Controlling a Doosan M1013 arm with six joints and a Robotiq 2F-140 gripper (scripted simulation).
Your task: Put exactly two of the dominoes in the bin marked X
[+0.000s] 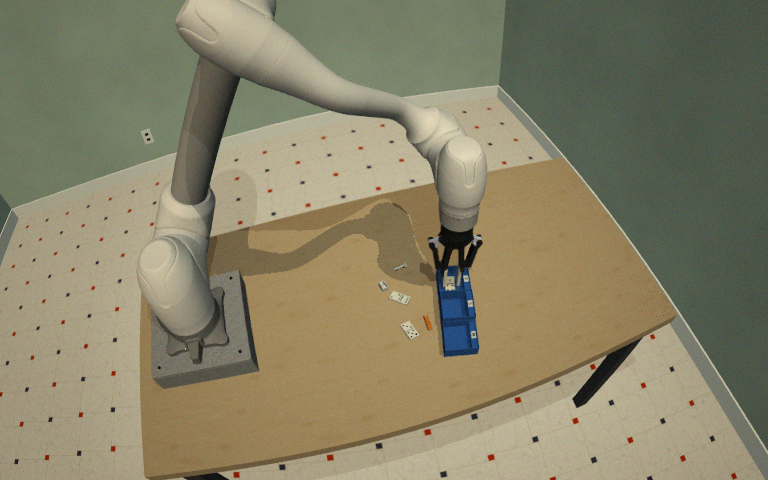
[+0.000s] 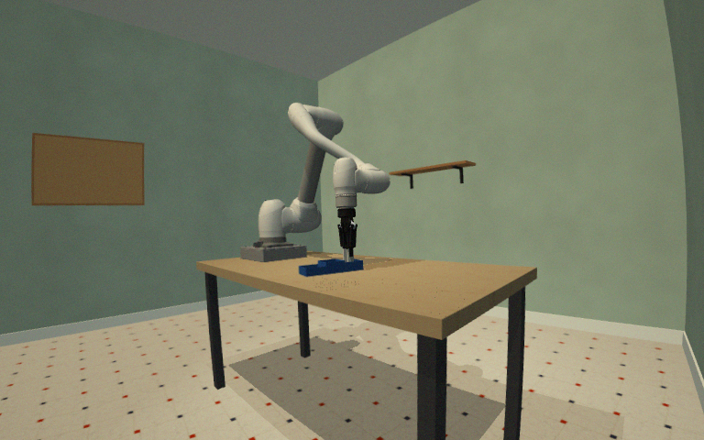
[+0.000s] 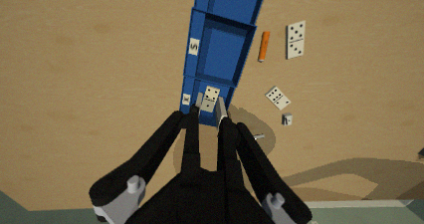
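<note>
Now: hand 4 cm above the white domino. Also, from my hand: grey screw 10 cm to the left, 10 cm behind, 5 cm below; then blue bin 8 cm to the right, 3 cm below, 1 cm behind; then orange stick 9 cm to the right, 9 cm behind, 5 cm below.
</note>
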